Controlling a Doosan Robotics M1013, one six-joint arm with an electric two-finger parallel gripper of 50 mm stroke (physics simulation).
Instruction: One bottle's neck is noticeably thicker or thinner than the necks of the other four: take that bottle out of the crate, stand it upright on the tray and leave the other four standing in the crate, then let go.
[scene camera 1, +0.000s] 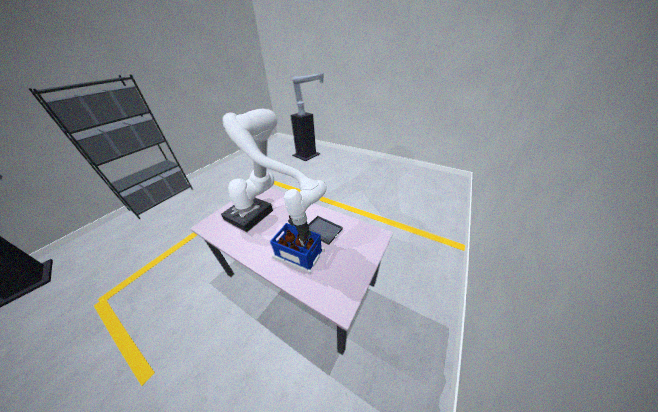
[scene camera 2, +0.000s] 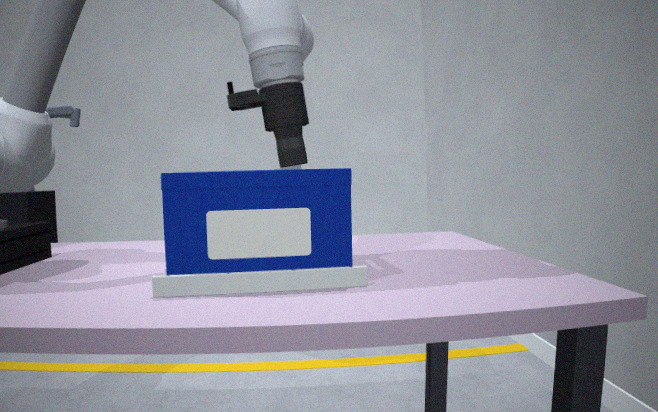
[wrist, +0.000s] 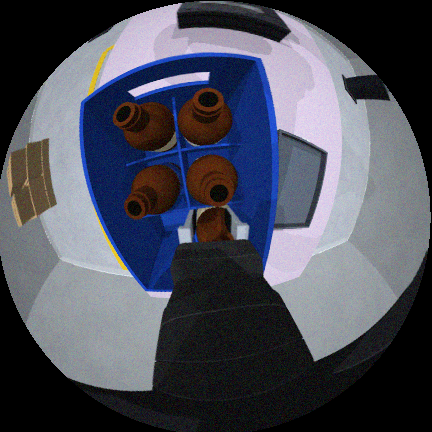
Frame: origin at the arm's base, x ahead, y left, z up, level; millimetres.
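Seen in the pictures: gripper, fingertip midpoint: (scene camera 1: 305, 242) (wrist: 209, 215); arm's base, link origin: (scene camera 1: 246, 208).
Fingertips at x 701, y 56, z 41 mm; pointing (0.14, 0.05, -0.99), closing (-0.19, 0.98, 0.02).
Pixels of each thing's top centre, then the offset from my fingertips to it. "pt": a spot on its surface instead. Level surfaces: height alone.
- blue crate, top centre: (wrist: 172, 198) (scene camera 2: 255, 171) (scene camera 1: 295, 237) dx -40, dy -43, dz +60 mm
- fifth bottle, top centre: (wrist: 224, 260) dx +37, dy +21, dz +47 mm
- dark tray, surface spot: (wrist: 300, 185) pt dx -73, dy +254, dz -110 mm
- low pale base, surface spot: (scene camera 2: 260, 286) pt dx -12, dy -143, dz -106 mm
- pink table, surface height: dz -116 mm
The blue crate (scene camera 1: 314, 257) (scene camera 2: 185, 225) (wrist: 255, 125) stands on the table and holds brown bottles in a two-by-three grid. In the wrist view, four upright bottles (wrist: 152, 125) (wrist: 202, 122) (wrist: 162, 185) (wrist: 210, 170) fill the two rows farther from the gripper. A fifth bottle (wrist: 210, 222) stands in the near right compartment, its neck largely hidden by the gripper. My gripper (scene camera 1: 304, 244) (scene camera 2: 292, 167) (wrist: 209, 215) is open, tips around this fifth bottle, one finger on each side, not gripping. The dark tray (scene camera 1: 327, 229) (wrist: 300, 185) is empty, beside the crate. I cannot tell whose neck differs.
A low pale base (scene camera 2: 260, 286) lies under the crate. The crate walls rise around the bottles, and dividers separate them. The arm's black base box (scene camera 1: 250, 222) (wrist: 230, 22) stands on the pink table (scene camera 1: 345, 300) (scene camera 2: 450, 300). Behind the table stands another arm on a black pedestal (scene camera 1: 303, 136).
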